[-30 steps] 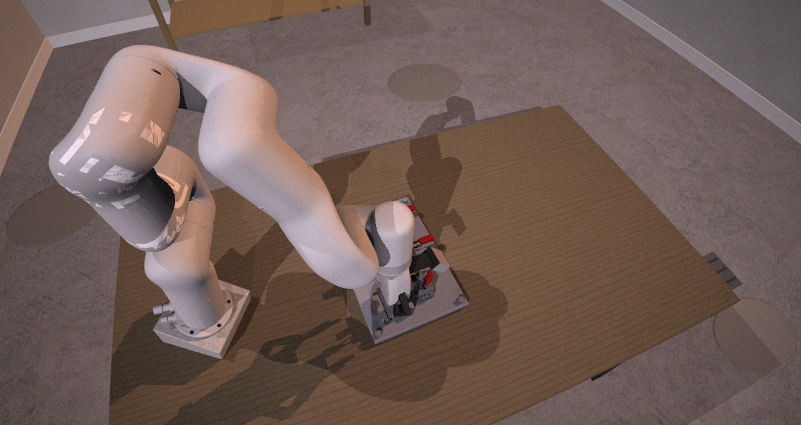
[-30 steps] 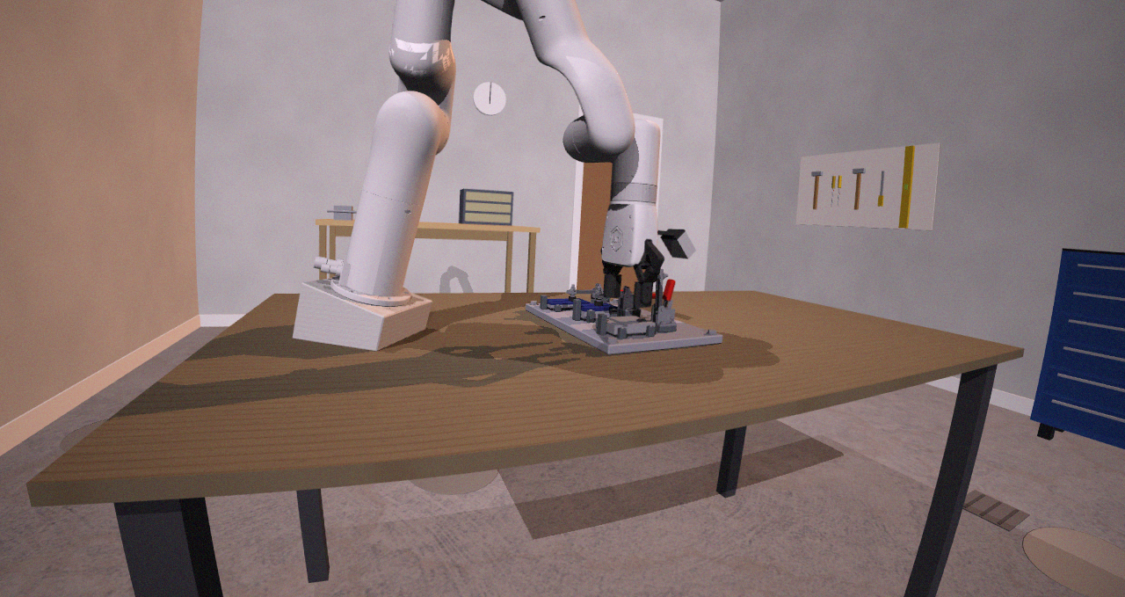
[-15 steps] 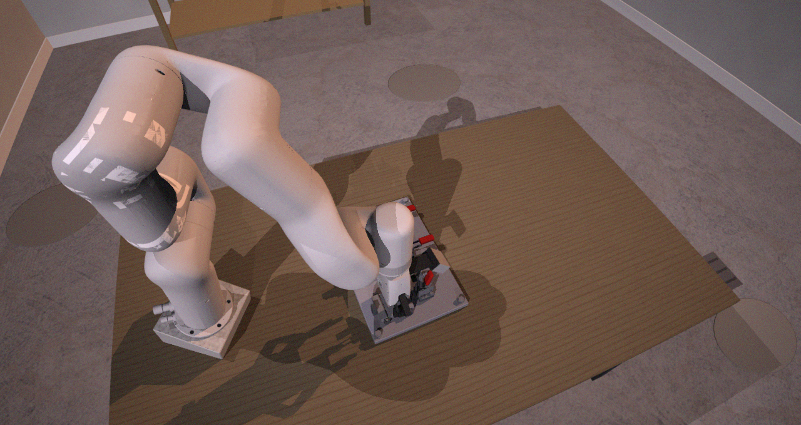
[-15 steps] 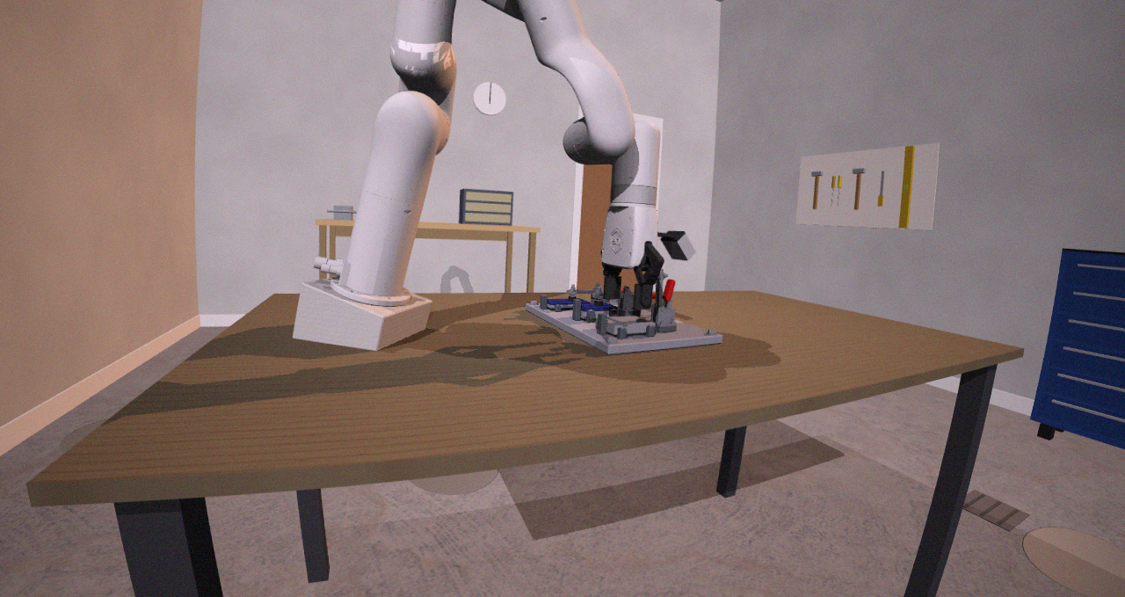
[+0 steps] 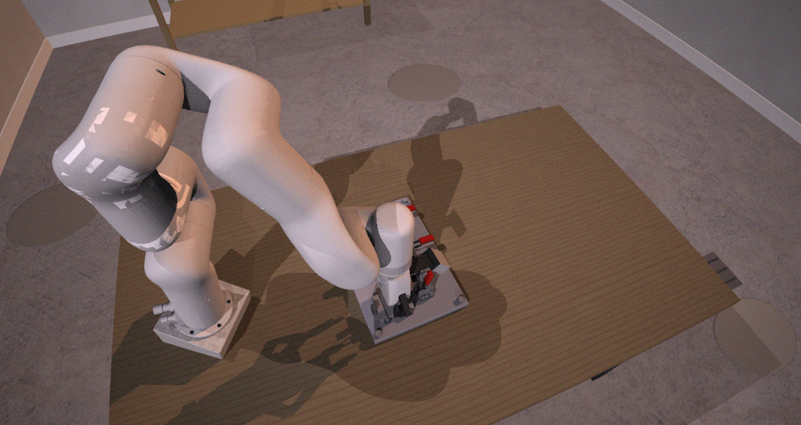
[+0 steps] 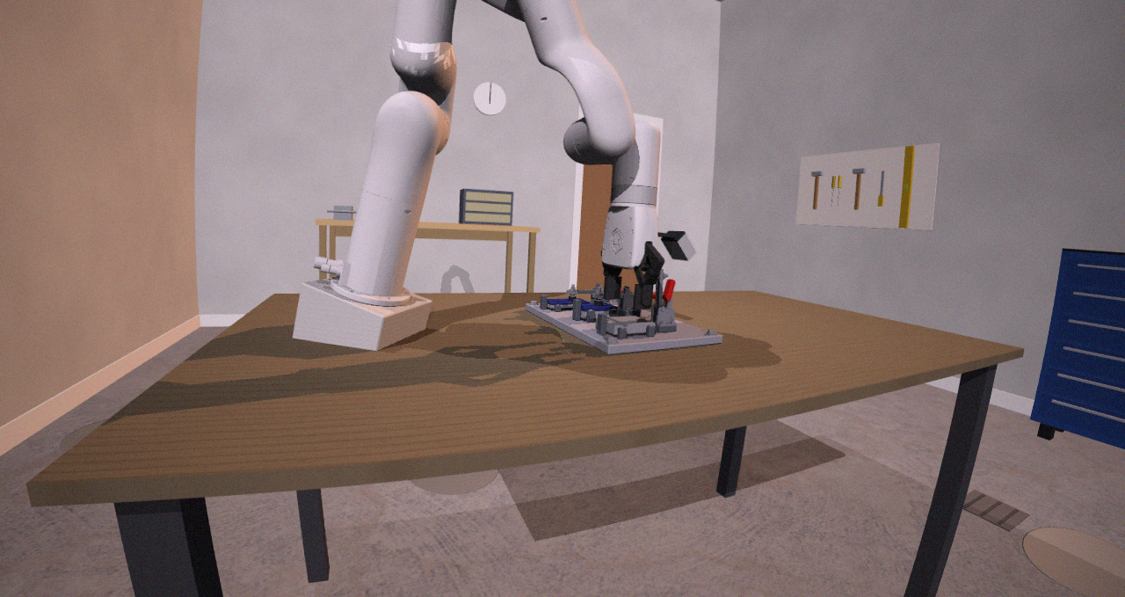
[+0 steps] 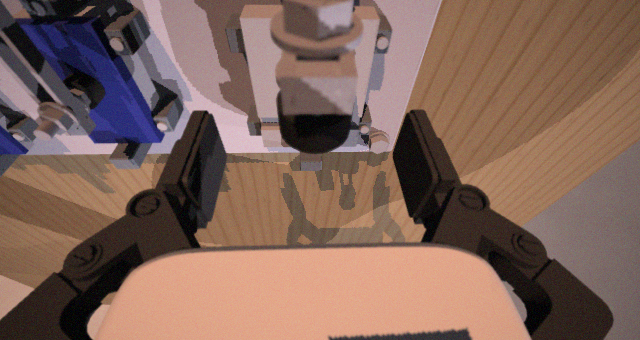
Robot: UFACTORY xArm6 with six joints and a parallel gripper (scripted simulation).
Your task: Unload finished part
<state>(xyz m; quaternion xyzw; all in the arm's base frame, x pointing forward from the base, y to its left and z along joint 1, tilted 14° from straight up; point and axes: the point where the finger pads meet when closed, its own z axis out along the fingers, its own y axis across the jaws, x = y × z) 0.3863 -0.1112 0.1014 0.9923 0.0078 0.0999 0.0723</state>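
Now: the grey finished part 10 mm behind my hand and 40 mm below it. From my hand the other things lie so: blue blank 220 mm to the left, 50 mm below; grey fixture plate 50 mm ahead, 110 mm to the left, 70 mm below.
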